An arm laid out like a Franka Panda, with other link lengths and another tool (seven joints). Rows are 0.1 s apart.
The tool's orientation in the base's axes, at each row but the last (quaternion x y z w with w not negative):
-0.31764, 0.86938, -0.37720, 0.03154
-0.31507, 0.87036, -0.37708, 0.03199
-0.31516, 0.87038, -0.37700, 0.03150
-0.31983, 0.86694, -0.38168, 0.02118
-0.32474, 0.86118, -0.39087, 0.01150
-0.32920, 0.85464, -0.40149, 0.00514
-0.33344, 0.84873, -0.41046, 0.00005
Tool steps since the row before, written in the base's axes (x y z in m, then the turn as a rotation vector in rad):
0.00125, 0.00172, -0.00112, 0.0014, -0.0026, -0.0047
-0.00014, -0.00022, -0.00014, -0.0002, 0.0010, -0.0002
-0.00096, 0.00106, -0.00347, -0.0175, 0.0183, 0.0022
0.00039, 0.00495, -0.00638, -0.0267, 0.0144, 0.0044
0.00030, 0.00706, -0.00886, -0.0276, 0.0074, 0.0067
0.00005, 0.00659, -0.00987, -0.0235, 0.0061, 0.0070
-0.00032, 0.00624, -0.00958, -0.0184, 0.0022, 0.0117
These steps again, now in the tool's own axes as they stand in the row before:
-0.00219, 0.00098, 0.00007, -0.0005, 0.0011, 0.0054
0.00021, 0.00005, 0.00020, -0.0004, 0.0008, -0.0006
-0.00047, 0.00340, 0.00152, 0.0039, 0.0172, -0.0183
-0.00446, 0.00659, 0.00142, 0.0139, 0.0187, -0.0199
-0.00632, 0.00928, 0.00153, 0.0191, 0.0142, -0.0171
-0.00630, 0.00982, 0.00220, 0.0167, 0.0111, -0.0153
-0.00590, 0.00961, 0.00192, 0.0163, 0.0032, -0.0143

